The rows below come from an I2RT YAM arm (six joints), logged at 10 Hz.
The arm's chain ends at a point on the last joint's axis. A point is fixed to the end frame.
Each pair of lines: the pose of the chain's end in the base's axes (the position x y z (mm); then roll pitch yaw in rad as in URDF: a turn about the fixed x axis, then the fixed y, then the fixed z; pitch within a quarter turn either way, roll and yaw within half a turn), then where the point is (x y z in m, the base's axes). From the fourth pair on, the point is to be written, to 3 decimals.
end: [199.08, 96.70, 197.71, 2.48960, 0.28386, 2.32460]
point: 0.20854 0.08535 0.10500
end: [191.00, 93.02, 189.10, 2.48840, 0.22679, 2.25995]
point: 0.19642 0.08525 0.09570
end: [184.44, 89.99, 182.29, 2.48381, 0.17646, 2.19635]
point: 0.18694 0.08596 0.08853
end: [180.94, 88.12, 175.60, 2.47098, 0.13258, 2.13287]
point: 0.182 0.088 0.082
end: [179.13, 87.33, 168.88, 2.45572, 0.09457, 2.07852]
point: 0.180 0.091 0.075
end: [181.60, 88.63, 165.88, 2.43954, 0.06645, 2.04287]
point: 0.182 0.095 0.072
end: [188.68, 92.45, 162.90, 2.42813, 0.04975, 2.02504]
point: 0.190 0.101 0.069
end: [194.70, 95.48, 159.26, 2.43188, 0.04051, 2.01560]
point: 0.195 0.105 0.066
